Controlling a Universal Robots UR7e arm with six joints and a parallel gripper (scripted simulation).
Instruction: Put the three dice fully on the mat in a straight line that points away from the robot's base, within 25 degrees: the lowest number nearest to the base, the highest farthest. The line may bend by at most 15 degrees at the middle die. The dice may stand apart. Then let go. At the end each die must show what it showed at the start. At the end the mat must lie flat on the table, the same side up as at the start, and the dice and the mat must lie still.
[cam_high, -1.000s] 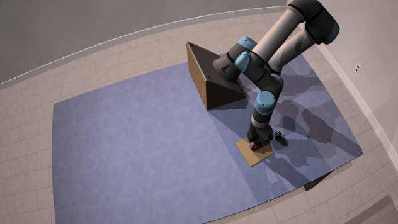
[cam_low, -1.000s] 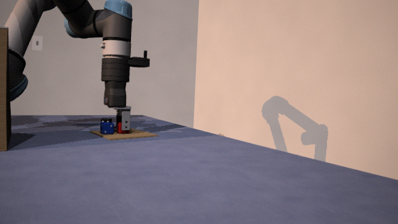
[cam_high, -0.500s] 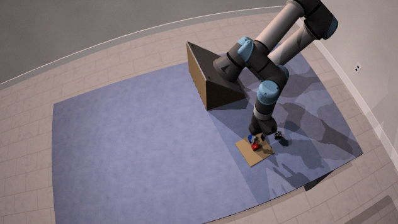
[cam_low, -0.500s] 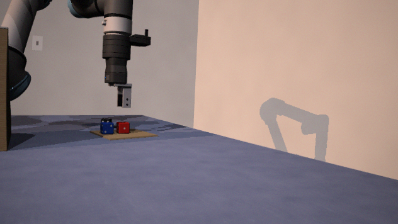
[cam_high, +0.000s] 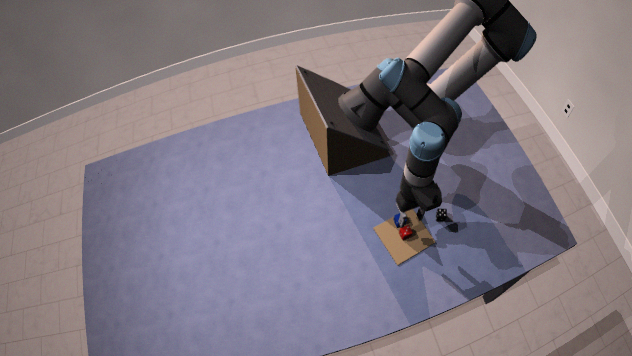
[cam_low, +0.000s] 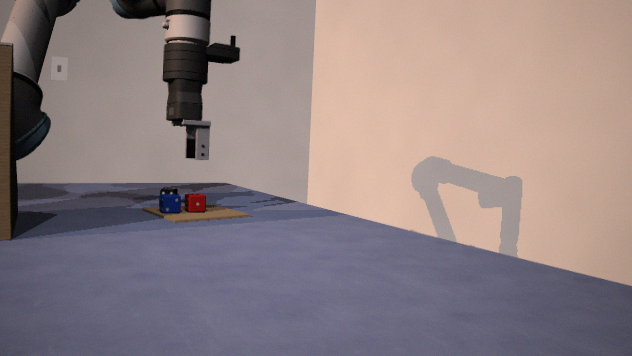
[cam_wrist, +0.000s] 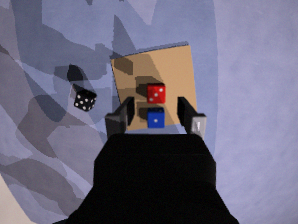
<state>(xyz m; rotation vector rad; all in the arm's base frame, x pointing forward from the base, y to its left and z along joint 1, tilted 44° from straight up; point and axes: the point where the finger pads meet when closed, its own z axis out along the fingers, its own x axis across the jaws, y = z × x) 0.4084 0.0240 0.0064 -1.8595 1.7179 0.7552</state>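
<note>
The black die lies 20 mm behind my hand, 130 mm to the left of it and 100 mm below it. Also, from my hand: red die: 90 mm below; blue die: 50 mm behind, 90 mm below; tan mat: 110 mm below.
</note>
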